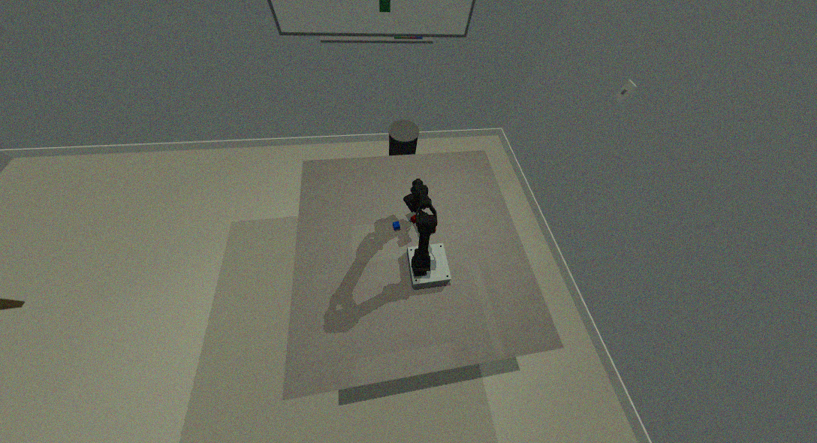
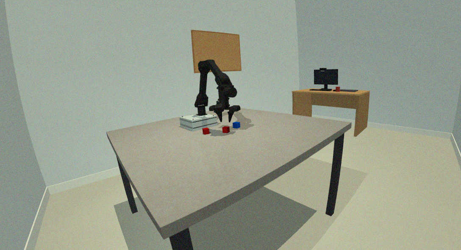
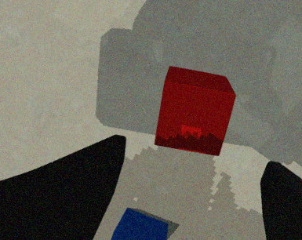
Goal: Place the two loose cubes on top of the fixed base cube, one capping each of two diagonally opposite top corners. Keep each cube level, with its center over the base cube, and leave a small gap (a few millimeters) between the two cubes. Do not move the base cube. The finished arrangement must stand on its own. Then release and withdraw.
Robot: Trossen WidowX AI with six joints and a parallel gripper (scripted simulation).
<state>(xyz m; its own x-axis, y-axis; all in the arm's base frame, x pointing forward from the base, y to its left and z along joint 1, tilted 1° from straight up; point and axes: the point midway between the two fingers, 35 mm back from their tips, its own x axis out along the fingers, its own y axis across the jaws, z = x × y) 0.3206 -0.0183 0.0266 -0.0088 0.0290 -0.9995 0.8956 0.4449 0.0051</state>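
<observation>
The blue cube lies 11 cm to the left of my gripper tip, 5 cm below it and 3 cm behind it.
</observation>
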